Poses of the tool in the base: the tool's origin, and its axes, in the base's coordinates. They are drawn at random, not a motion.
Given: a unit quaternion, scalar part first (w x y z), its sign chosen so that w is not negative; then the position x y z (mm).
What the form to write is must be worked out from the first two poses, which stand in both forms.
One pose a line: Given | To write
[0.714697, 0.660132, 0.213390, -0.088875, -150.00, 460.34, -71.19] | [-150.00, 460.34, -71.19, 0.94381, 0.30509, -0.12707, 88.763]
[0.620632, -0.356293, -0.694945, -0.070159, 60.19, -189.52, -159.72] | [60.19, -189.52, -159.72, -0.45440, -0.88629, -0.08948, 103.275]
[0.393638, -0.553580, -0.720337, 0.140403, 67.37, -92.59, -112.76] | [67.37, -92.59, -112.76, -0.60220, -0.78360, 0.15273, 133.638]
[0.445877, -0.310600, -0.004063, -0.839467, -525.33, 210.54, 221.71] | [-525.33, 210.54, 221.71, -0.34700, -0.00454, -0.93785, 127.041]
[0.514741, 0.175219, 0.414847, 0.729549, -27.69, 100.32, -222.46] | [-27.69, 100.32, -222.46, 0.20437, 0.48387, 0.85094, 118.040]
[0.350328, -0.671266, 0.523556, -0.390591, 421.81, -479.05, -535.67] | [421.81, -479.05, -535.67, -0.71668, 0.55898, -0.41702, 138.985]
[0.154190, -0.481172, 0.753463, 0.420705, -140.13, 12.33, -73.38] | [-140.13, 12.33, -73.38, -0.48700, 0.76258, 0.42580, 162.260]
